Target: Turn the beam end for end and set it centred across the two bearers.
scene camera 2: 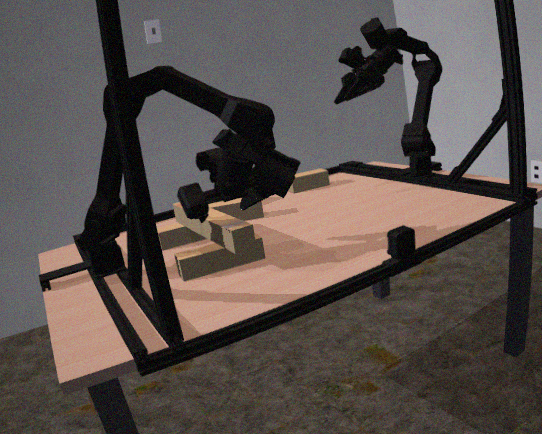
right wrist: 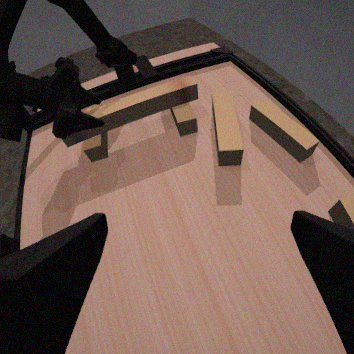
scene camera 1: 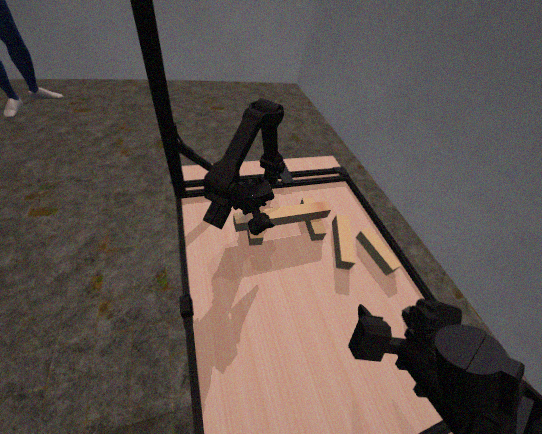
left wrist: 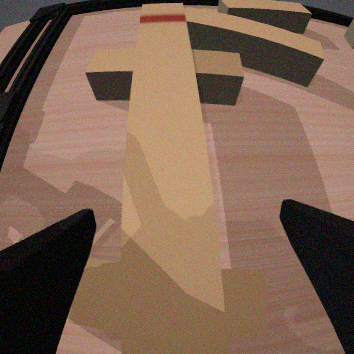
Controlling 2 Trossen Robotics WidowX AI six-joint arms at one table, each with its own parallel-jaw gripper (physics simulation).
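Places are measured from the left arm's base along level axes (x ahead, y left, z up), in centimetres.
Pixels of known places: left gripper, between the fingertips: (scene camera 2: 221, 214) (right wrist: 101, 111) (scene camera 1: 269, 215) (left wrist: 188, 214); right gripper, between the fingertips: (scene camera 2: 340, 101) (right wrist: 201, 222) (scene camera 1: 381, 309); left arm's base, origin of its link: (scene camera 2: 108, 270) (right wrist: 127, 79) (scene camera 1: 270, 179); right arm's base, origin of its link: (scene camera 2: 421, 175).
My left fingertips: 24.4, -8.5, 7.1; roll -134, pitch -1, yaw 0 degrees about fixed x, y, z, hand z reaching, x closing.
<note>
For each thing: its top centre in the pictures, then the offset to it from my left fingertips, as dx, dy, dz. "spot": a spot on its surface instead.
- long pale wooden beam, centre of its top: (left wrist: 164, 118) (scene camera 2: 206, 212) (right wrist: 125, 101) (scene camera 1: 284, 211) -1.0, +5.8, -0.3
- loose wooden block, centre of its top: (left wrist: 251, 26) (right wrist: 225, 115) (scene camera 2: 222, 203) (scene camera 1: 345, 236) +10.7, +25.2, -4.0
- third block, a spot on its surface: (right wrist: 345, 210) spot: +39.5, +33.4, -4.5
The long pale wooden beam (scene camera 1: 300, 212) (scene camera 2: 241, 238) (left wrist: 165, 125) (right wrist: 150, 103) lies across both bearers, its ends reaching past them. A red band marks its far end in the left wrist view. One bearer (scene camera 1: 255, 239) (scene camera 2: 220, 262) (left wrist: 245, 300) (right wrist: 97, 147) is under the beam's near part, the other bearer (scene camera 1: 316, 230) (left wrist: 217, 65) (right wrist: 185, 120) under the red-banded part. My left gripper (scene camera 2: 222, 211) (left wrist: 188, 214) is open over the beam, a finger to each side; the fingers' height is unclear. My right gripper (scene camera 2: 338, 98) (right wrist: 201, 222) is open and empty, high above the table, away from the beam.
A loose wooden block (scene camera 1: 344, 240) (left wrist: 255, 45) (right wrist: 227, 127) lies close to the red-banded end. Another block (scene camera 1: 378, 251) (left wrist: 272, 15) (right wrist: 282, 130) lies beyond it. A third block (right wrist: 345, 210) shows in part at the right wrist view's edge. Black rails border the table.
</note>
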